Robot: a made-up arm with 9 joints.
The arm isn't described. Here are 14 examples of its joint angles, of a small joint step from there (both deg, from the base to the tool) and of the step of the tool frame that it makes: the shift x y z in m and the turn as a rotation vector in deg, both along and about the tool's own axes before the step.
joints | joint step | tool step
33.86 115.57 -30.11 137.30 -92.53 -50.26 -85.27 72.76 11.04 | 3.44 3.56 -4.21 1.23 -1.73 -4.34 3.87 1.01 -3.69 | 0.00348 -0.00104 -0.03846 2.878 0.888 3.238
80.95 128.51 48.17 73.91 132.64 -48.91 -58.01 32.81 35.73 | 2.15 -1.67 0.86 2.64 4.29 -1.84 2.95 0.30 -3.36 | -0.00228 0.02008 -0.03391 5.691 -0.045 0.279
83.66 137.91 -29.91 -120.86 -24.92 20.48 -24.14 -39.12 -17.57 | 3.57 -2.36 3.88 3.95 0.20 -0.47 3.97 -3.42 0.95 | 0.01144 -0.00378 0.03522 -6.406 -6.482 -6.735
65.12 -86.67 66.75 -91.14 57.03 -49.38 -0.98 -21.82 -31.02 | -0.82 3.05 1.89 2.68 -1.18 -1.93 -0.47 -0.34 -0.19 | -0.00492 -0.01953 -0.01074 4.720 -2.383 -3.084
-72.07 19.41 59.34 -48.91 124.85 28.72 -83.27 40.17 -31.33 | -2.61 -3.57 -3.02 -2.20 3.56 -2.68 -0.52 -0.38 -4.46 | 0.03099 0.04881 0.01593 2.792 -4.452 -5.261
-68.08 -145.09 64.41 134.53 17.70 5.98 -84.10 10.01 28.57 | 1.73 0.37 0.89 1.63 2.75 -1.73 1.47 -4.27 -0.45 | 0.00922 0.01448 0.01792 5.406 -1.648 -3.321
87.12 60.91 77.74 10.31 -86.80 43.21 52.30 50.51 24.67 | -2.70 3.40 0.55 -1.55 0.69 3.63 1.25 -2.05 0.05 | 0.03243 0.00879 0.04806 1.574 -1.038 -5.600
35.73 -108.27 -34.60 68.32 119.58 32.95 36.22 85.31 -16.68 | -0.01 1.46 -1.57 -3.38 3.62 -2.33 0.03 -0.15 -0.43 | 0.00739 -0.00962 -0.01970 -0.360 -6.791 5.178
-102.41 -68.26 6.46 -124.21 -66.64 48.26 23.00 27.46 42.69 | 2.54 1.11 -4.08 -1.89 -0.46 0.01 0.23 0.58 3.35 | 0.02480 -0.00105 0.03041 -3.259 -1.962 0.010
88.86 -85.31 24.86 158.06 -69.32 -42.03 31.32 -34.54 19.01 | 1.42 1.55 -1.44 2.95 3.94 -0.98 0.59 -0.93 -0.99 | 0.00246 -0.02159 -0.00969 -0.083 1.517 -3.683
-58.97 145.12 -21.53 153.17 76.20 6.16 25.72 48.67 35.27 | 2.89 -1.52 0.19 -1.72 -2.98 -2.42 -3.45 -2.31 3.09 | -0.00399 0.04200 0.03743 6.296 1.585 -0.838
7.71 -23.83 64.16 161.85 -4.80 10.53 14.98 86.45 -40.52 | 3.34 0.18 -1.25 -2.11 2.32 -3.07 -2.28 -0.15 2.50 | 0.03589 -0.00769 -0.04179 -0.895 -3.780 -1.493
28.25 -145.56 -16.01 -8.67 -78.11 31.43 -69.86 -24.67 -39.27 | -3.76 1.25 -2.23 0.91 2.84 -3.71 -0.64 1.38 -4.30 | -0.00322 0.01328 0.00942 3.199 -6.558 0.662
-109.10 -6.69 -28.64 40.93 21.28 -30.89 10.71 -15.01 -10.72 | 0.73 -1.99 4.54 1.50 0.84 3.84 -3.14 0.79 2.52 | -0.02039 0.00750 0.00060 -6.434 -0.387 1.151
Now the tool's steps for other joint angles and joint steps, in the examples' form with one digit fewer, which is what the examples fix.
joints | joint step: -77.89 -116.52 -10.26 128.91 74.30 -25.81 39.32 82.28 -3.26 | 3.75 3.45 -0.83 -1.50 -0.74 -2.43 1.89 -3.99 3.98
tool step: -0.0238 -0.0458 0.0125 0.25 4.07 1.39
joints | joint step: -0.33 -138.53 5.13 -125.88 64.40 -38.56 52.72 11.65 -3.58 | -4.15 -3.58 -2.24 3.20 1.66 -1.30 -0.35 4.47 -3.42
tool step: -0.0241 0.0062 -0.0450 3.94 -4.32 0.52
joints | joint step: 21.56 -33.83 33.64 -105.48 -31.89 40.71 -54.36 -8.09 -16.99 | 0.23 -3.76 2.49 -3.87 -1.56 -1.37 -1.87 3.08 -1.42
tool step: -0.0174 -0.0316 -0.0014 -2.09 -3.13 3.52
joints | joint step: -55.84 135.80 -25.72 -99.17 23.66 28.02 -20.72 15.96 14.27 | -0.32 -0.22 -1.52 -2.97 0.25 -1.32 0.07 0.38 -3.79
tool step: -0.0072 -0.0148 0.0016 2.92 -2.52 4.38
